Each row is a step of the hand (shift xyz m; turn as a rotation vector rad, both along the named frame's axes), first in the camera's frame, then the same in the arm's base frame.
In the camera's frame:
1: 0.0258 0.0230 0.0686 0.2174 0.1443 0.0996
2: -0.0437 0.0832 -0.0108 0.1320 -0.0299 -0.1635
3: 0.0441 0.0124 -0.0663 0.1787 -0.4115 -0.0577
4: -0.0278 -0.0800 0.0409 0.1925 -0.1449 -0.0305
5: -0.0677 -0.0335 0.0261 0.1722 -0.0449 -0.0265
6: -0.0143 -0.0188 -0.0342 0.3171 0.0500 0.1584
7: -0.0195 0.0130 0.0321 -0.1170 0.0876 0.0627
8: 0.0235 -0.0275 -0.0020 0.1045 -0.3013 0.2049
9: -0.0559 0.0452 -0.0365 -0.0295 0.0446 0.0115
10: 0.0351 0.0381 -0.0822 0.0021 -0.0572 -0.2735
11: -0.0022 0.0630 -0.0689 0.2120 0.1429 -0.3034
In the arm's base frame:
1: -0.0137 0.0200 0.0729 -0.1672 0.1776 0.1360
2: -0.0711 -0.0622 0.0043 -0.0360 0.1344 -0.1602
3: -0.0357 0.0396 -0.0605 0.3377 0.2707 -0.1315
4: 0.0909 -0.0079 0.0227 0.0867 0.2212 -0.0506
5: 0.0530 -0.0577 0.0158 -0.0029 0.1778 -0.0275
6: 0.0142 -0.0096 -0.0379 -0.0887 0.2971 0.1789
7: -0.0012 -0.0219 0.0332 -0.0431 -0.1341 0.0739
8: 0.0203 0.0293 -0.0065 0.3043 0.1739 0.1444
9: -0.0375 -0.0652 -0.0291 -0.0332 -0.0392 0.0189
10: -0.0613 0.0246 -0.0712 -0.0025 0.0141 -0.2791
11: -0.0736 -0.0174 -0.0548 -0.2477 0.1705 -0.2588

